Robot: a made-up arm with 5 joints.
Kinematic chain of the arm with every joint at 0, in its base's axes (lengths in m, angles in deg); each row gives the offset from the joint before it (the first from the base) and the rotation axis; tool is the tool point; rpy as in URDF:
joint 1: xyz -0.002 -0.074 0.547 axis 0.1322 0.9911 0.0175
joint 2: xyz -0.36 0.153 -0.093 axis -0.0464 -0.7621 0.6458
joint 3: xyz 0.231 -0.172 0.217 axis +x
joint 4: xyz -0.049 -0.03 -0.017 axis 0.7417 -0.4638 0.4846
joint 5: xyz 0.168 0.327 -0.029 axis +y
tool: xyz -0.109 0.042 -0.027 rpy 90 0 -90
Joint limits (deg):
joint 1: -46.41..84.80
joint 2: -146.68..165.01
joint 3: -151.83..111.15
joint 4: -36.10..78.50
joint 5: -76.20..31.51
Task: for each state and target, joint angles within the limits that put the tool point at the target. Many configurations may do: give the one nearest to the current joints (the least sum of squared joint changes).
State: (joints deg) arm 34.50 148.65 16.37 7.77 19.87
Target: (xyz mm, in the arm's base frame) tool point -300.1 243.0 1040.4
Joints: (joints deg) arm 55.00 123.67 -12.01 -22.39 10.58
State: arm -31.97 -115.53 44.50 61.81 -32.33
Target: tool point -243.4 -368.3 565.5
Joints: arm -45.17 -117.56 56.08 78.50 -24.70
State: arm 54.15 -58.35 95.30 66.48 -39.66
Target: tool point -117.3 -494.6 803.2
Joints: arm 23.50 -82.99 103.84 49.36 -43.93
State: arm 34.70 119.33 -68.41 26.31 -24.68
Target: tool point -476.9 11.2 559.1
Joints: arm 24.43 138.26 -66.29 73.12 -9.91
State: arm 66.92 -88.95 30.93 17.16 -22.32
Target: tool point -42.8 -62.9 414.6
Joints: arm 49.37 -70.82 33.65 8.94 -34.82
